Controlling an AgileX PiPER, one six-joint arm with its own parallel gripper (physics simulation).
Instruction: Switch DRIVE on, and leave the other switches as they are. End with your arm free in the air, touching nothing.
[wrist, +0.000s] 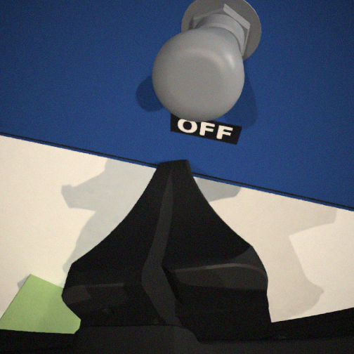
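A grey toggle switch with a rounded tip shows at the top of the wrist view, on a blue panel. Its lever leans down toward an OFF label and overlaps the label's upper edge. My gripper is shut and holds nothing. Its tip appears below the label, over the panel's lower edge, apart from the lever in the picture. The name of this switch does not show in the view, so I cannot tell whether it is DRIVE.
The panel's lower edge runs slanting across the middle of the view. A pale surface lies below it, with shadows of the gripper on it. A green patch shows at the lower left.
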